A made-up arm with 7 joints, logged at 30 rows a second.
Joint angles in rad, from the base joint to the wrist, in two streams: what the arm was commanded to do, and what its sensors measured. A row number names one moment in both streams.
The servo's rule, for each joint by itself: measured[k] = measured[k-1] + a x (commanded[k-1-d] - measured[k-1]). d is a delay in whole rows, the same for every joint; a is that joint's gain. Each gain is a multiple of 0.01, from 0.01 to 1. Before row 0 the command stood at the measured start. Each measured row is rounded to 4 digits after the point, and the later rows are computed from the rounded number. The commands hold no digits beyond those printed.
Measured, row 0:
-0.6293, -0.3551, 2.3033, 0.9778, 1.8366, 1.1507, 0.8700
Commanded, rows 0 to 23:
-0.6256, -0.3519, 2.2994, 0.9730, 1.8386, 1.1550, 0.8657
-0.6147, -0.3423, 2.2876, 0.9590, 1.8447, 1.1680, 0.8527
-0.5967, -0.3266, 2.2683, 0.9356, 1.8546, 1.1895, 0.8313
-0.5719, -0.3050, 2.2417, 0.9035, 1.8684, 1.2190, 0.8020
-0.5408, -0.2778, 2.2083, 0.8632, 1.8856, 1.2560, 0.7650
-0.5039, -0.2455, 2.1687, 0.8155, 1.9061, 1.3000, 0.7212
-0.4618, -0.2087, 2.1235, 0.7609, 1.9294, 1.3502, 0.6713
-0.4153, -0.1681, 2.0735, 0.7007, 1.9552, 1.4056, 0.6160
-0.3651, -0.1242, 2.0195, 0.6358, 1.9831, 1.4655, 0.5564
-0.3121, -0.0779, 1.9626, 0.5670, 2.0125, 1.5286, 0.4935
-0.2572, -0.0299, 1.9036, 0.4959, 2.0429, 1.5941, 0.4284
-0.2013, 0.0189, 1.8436, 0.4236, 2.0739, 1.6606, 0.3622
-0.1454, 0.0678, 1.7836, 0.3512, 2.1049, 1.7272, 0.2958
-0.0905, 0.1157, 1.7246, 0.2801, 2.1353, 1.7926, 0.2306
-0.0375, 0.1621, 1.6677, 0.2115, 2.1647, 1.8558, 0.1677
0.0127, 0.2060, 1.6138, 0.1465, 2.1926, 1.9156, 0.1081
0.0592, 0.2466, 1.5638, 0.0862, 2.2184, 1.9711, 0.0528
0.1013, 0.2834, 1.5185, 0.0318, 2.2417, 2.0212, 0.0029
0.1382, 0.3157, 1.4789, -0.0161, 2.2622, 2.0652, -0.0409
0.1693, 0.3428, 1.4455, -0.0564, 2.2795, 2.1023, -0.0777
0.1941, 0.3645, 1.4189, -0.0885, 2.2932, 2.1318, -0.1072
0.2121, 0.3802, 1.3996, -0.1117, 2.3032, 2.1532, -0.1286
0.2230, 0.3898, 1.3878, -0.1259, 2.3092, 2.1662, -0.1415
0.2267, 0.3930, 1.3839, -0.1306, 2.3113, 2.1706, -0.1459
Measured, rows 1 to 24:
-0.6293, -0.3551, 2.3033, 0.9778, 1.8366, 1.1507, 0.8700
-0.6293, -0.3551, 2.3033, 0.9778, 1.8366, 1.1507, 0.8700
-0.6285, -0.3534, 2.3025, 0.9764, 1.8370, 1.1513, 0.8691
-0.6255, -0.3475, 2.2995, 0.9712, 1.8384, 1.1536, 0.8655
-0.6192, -0.3364, 2.2933, 0.9605, 1.8413, 1.1586, 0.8580
-0.6088, -0.3198, 2.2830, 0.9434, 1.8462, 1.1671, 0.8457
-0.5938, -0.2975, 2.2681, 0.9193, 1.8533, 1.1795, 0.8279
-0.5740, -0.2699, 2.2482, 0.8882, 1.8628, 1.1964, 0.8044
-0.5493, -0.2375, 2.2233, 0.8500, 1.8748, 1.2179, 0.7751
-0.5198, -0.2007, 2.1933, 0.8052, 1.8893, 1.2442, 0.7401
-0.4858, -0.1602, 2.1585, 0.7544, 1.9062, 1.2752, 0.6997
-0.4476, -0.1166, 2.1193, 0.6982, 1.9253, 1.3107, 0.6543
-0.4057, -0.0706, 2.0762, 0.6375, 1.9465, 1.3504, 0.6046
-0.3607, -0.0232, 2.0297, 0.5733, 1.9694, 1.3938, 0.5513
-0.3133, 0.0250, 1.9805, 0.5067, 1.9938, 1.4405, 0.4951
-0.2643, 0.0731, 1.9293, 0.4387, 2.0193, 1.4898, 0.4369
-0.2144, 0.1203, 1.8770, 0.3705, 2.0455, 1.5410, 0.3777
-0.1644, 0.1657, 1.8244, 0.3033, 2.0720, 1.5934, 0.3184
-0.1152, 0.2086, 1.7723, 0.2382, 2.0984, 1.6463, 0.2600
-0.0676, 0.2482, 1.7215, 0.1763, 2.1242, 1.6988, 0.2034
-0.0223, 0.2840, 1.6730, 0.1186, 2.1490, 1.7501, 0.1497
0.0199, 0.3152, 1.6275, 0.0661, 2.1725, 1.7994, 0.0997
0.0582, 0.3413, 1.5858, 0.0197, 2.1942, 1.8459, 0.0542
0.0921, 0.3619, 1.5486, -0.0197, 2.2138, 1.8889, 0.0140
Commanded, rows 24 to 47:
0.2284, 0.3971, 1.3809, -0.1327, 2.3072, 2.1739, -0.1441
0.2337, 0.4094, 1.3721, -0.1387, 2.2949, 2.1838, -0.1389
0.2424, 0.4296, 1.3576, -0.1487, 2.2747, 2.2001, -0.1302
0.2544, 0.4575, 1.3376, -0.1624, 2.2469, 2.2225, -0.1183
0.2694, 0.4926, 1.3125, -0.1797, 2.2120, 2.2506, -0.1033
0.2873, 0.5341, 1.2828, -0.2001, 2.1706, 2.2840, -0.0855
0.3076, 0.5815, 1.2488, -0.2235, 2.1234, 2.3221, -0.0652
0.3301, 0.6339, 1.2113, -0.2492, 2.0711, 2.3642, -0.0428
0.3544, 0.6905, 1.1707, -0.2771, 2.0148, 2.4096, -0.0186
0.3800, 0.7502, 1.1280, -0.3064, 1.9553, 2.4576, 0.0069
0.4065, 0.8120, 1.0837, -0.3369, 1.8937, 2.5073, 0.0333
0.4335, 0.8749, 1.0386, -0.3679, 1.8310, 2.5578, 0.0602
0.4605, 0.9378, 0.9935, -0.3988, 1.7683, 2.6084, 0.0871
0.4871, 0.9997, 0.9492, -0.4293, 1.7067, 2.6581, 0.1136
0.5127, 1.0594, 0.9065, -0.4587, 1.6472, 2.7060, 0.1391
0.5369, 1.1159, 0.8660, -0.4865, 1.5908, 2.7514, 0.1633
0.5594, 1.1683, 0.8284, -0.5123, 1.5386, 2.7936, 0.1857
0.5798, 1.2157, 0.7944, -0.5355, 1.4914, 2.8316, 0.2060
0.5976, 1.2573, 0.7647, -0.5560, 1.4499, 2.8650, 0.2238
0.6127, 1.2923, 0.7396, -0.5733, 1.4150, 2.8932, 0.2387
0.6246, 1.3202, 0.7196, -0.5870, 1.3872, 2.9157, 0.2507
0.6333, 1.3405, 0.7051, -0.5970, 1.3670, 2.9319, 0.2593
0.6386, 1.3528, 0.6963, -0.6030, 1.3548, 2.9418, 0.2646
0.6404, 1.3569, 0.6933, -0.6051, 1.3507, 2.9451, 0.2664
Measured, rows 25 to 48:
0.1209, 0.3767, 1.5164, -0.0516, 2.2310, 1.9277, -0.0202
0.1442, 0.3853, 1.4899, -0.0753, 2.2455, 1.9617, -0.0479
0.1627, 0.3916, 1.4681, -0.0925, 2.2566, 1.9914, -0.0691
0.1783, 0.4010, 1.4489, -0.1064, 2.2635, 2.0183, -0.0845
0.1924, 0.4162, 1.4306, -0.1191, 2.2655, 2.0438, -0.0946
0.2060, 0.4381, 1.4120, -0.1321, 2.2622, 2.0688, -0.0998
0.2199, 0.4670, 1.3921, -0.1464, 2.2532, 2.0943, -0.1006
0.2347, 0.5026, 1.3702, -0.1625, 2.2383, 2.1209, -0.0973
0.2507, 0.5444, 1.3459, -0.1808, 2.2176, 2.1491, -0.0902
0.2682, 0.5918, 1.3190, -0.2013, 2.1912, 2.1792, -0.0798
0.2872, 0.6441, 1.2893, -0.2240, 2.1594, 2.2115, -0.0663
0.3076, 0.7003, 1.2570, -0.2487, 2.1227, 2.2460, -0.0502
0.3294, 0.7595, 1.2223, -0.2752, 2.0815, 2.2826, -0.0318
0.3523, 0.8207, 1.1856, -0.3030, 2.0364, 2.3211, -0.0116
0.3761, 0.8828, 1.1472, -0.3317, 1.9881, 2.3613, 0.0101
0.4005, 0.9448, 1.1076, -0.3610, 1.9374, 2.4029, 0.0329
0.4252, 1.0055, 1.0674, -0.3903, 1.8852, 2.4453, 0.0563
0.4498, 1.0640, 1.0271, -0.4192, 1.8322, 2.4882, 0.0798
0.4739, 1.1193, 0.9874, -0.4471, 1.7794, 2.5310, 0.1031
0.4972, 1.1704, 0.9488, -0.4736, 1.7276, 2.5731, 0.1257
0.5193, 1.2165, 0.9120, -0.4983, 1.6776, 2.6140, 0.1473
0.5398, 1.2567, 0.8775, -0.5208, 1.6303, 2.6531, 0.1674
0.5585, 1.2904, 0.8459, -0.5407, 1.5865, 2.6899, 0.1857
0.5750, 1.3170, 0.8177, -0.5576, 1.5470, 2.7238, 0.2019

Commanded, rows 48 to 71:
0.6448, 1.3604, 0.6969, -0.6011, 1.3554, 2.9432, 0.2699
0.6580, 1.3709, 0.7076, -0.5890, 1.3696, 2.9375, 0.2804
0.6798, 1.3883, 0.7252, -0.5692, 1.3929, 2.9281, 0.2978
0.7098, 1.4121, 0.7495, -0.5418, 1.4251, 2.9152, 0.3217
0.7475, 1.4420, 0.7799, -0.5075, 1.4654, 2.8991, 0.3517
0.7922, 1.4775, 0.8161, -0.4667, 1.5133, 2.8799, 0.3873
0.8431, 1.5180, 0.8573, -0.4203, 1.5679, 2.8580, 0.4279
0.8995, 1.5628, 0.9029, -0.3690, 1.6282, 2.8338, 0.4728
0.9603, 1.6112, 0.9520, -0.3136, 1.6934, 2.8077, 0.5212
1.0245, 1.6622, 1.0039, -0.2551, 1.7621, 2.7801, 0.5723
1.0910, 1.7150, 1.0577, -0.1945, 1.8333, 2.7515, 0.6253
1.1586, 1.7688, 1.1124, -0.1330, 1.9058, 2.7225, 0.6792
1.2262, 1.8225, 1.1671, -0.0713, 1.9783, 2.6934, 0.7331
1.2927, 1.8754, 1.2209, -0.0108, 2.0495, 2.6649, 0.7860
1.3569, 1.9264, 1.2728, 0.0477, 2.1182, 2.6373, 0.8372
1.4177, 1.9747, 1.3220, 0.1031, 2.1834, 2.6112, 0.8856
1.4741, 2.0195, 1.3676, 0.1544, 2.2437, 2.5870, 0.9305
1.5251, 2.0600, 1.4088, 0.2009, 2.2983, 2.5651, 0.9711
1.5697, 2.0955, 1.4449, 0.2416, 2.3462, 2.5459, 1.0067
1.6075, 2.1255, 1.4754, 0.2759, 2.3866, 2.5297, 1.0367
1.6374, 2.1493, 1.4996, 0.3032, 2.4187, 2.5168, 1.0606
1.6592, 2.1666, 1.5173, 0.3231, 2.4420, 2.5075, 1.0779
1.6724, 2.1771, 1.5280, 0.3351, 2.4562, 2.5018, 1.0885
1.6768, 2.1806, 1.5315, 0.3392, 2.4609, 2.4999, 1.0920
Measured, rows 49 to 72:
0.5890, 1.3360, 0.7934, -0.5712, 1.5124, 2.7543, 0.2157
0.6003, 1.3471, 0.7734, -0.5814, 1.4833, 2.7810, 0.2269
0.6101, 1.3541, 0.7581, -0.5873, 1.4603, 2.8037, 0.2364
0.6206, 1.3630, 0.7480, -0.5878, 1.4440, 2.8224, 0.2461
0.6336, 1.3764, 0.7434, -0.5822, 1.4348, 2.8372, 0.2575
0.6504, 1.3953, 0.7446, -0.5701, 1.4331, 2.8481, 0.2716
0.6718, 1.4201, 0.7517, -0.5513, 1.4389, 2.8552, 0.2892
0.6983, 1.4505, 0.7646, -0.5259, 1.4523, 2.8587, 0.3108
0.7302, 1.4863, 0.7831, -0.4942, 1.4731, 2.8586, 0.3366
0.7674, 1.5268, 0.8071, -0.4566, 1.5010, 2.8551, 0.3666
0.8098, 1.5715, 0.8361, -0.4137, 1.5356, 2.8485, 0.4006
0.8570, 1.6196, 0.8697, -0.3661, 1.5764, 2.8389, 0.4384
0.9085, 1.6702, 0.9073, -0.3146, 1.6226, 2.8267, 0.4795
0.9635, 1.7225, 0.9483, -0.2601, 1.6736, 2.8121, 0.5234
1.0213, 1.7755, 0.9921, -0.2035, 1.7284, 2.7955, 0.5695
1.0810, 1.8284, 1.0379, -0.1457, 1.7862, 2.7772, 0.6171
1.1417, 1.8803, 1.0849, -0.0877, 1.8460, 2.7576, 0.6655
1.2024, 1.9303, 1.1323, -0.0305, 1.9067, 2.7371, 0.7139
1.2622, 1.9776, 1.1794, 0.0250, 1.9674, 2.7161, 0.7616
1.3200, 2.0213, 1.2253, 0.0778, 2.0270, 2.6950, 0.8077
1.3749, 2.0606, 1.2692, 0.1269, 2.0845, 2.6741, 0.8515
1.4261, 2.0950, 1.3104, 0.1716, 2.1389, 2.6539, 0.8922
1.4726, 2.1238, 1.3482, 0.2111, 2.1893, 2.6347, 0.9292
1.5137, 2.1465, 1.3820, 0.2447, 2.2348, 2.6169, 0.9619

